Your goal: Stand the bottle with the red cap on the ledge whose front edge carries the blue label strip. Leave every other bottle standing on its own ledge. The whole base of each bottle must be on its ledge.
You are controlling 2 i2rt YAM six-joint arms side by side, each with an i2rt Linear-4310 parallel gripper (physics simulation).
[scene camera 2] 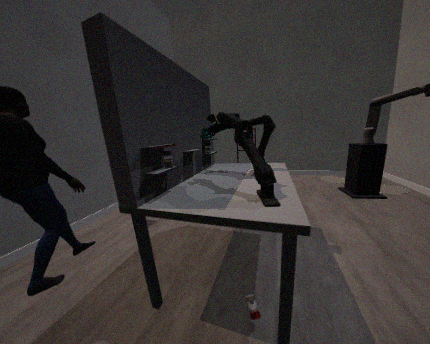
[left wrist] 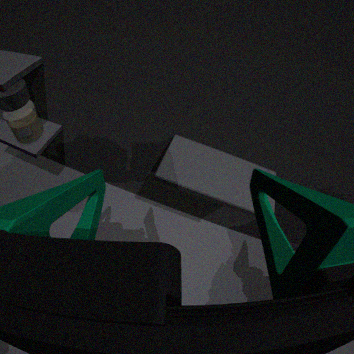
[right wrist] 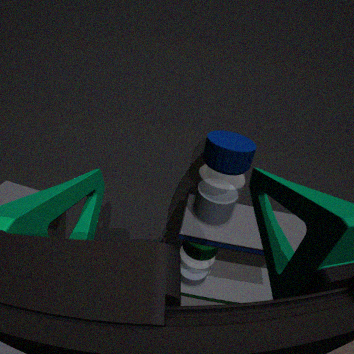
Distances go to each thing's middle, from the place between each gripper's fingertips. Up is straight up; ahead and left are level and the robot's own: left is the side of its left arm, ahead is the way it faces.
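From my right hand, the blue-capped bottle (right wrist: 227,155) is 60 mm below, 100 mm ahead and 50 mm to the right. I see the green-capped bottle (right wrist: 196,260) as well, and it stands 200 mm below my right hand, 90 mm ahead of it and 50 mm to the right of it.
My left hand gives me other distances. The blue-capped bottle is 2 cm above that left hand, 7 cm ahead of it and 39 cm to the right of it, whereas the green-capped bottle is 12 cm below my left hand, 6 cm ahead of it and 39 cm to the right of it.
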